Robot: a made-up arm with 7 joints. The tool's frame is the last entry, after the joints. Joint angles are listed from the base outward. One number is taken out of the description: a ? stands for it. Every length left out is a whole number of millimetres.
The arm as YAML. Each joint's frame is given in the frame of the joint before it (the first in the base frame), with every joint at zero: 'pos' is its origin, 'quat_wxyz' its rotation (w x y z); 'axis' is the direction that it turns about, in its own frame. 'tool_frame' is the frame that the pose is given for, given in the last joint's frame.
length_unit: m
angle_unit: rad
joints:
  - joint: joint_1
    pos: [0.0, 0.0, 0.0]
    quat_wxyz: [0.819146, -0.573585, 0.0, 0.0]
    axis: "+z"
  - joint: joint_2
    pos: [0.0, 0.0, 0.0]
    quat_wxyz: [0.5, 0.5, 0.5, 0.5]
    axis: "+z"
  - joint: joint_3
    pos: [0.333, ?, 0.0]
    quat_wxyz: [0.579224, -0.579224, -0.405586, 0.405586]
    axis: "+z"
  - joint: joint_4
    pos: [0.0, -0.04, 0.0]
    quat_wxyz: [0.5, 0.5, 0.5, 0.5]
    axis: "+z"
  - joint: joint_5
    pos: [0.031, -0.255, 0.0]
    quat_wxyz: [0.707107, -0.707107, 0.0, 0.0]
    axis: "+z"
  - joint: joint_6
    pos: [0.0, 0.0, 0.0]
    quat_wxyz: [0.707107, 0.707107, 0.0, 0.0]
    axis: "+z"
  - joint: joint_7
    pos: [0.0, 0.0, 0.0]
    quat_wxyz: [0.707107, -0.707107, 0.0, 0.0]
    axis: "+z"
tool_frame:
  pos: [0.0, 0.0, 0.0]
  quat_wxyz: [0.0, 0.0, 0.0, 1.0]
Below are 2 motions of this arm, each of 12 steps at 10 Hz.
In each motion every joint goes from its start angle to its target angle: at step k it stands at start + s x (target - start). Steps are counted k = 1, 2, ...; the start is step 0. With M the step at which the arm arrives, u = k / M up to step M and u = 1 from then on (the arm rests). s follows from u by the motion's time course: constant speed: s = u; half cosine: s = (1 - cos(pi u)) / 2; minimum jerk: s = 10 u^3 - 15 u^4 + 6 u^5.
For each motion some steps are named. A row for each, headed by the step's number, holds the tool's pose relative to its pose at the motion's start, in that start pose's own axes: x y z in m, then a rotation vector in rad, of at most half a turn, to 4 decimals.
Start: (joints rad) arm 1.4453 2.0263 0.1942 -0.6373 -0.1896 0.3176 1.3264
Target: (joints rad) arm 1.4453 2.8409 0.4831 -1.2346 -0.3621 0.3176 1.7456
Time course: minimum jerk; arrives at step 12
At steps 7, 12:
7: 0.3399 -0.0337 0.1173 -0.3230 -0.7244 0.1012
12: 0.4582 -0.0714 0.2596 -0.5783 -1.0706 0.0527

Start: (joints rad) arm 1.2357 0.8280 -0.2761 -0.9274 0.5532 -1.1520 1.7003
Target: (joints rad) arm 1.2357 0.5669 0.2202 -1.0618 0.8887 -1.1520 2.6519
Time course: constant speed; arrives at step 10
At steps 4, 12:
4: -0.0175 0.0014 -0.0182 -0.2152 -0.2699 0.4743
12: -0.0302 -0.0037 -0.0291 -0.7298 -0.5208 1.1214

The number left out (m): -0.121
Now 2 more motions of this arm.
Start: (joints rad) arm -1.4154 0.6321 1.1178 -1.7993 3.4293 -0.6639 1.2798
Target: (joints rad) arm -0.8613 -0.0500 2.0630 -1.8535 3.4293 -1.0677 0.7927
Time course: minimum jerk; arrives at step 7
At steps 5, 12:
5: -0.2070 -0.1521 0.3519 -1.0805 0.5574 -0.2216
12: -0.2277 -0.1333 0.4331 -1.2644 0.6611 -0.2524

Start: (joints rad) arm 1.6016 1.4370 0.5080 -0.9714 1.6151 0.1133 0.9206
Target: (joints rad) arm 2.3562 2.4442 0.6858 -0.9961 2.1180 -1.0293 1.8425
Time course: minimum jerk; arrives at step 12
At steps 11, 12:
11: -0.2531 -0.2832 -0.0649 -0.9778 0.5199 0.5872
12: -0.2560 -0.2830 -0.0651 -0.9792 0.5264 0.5928

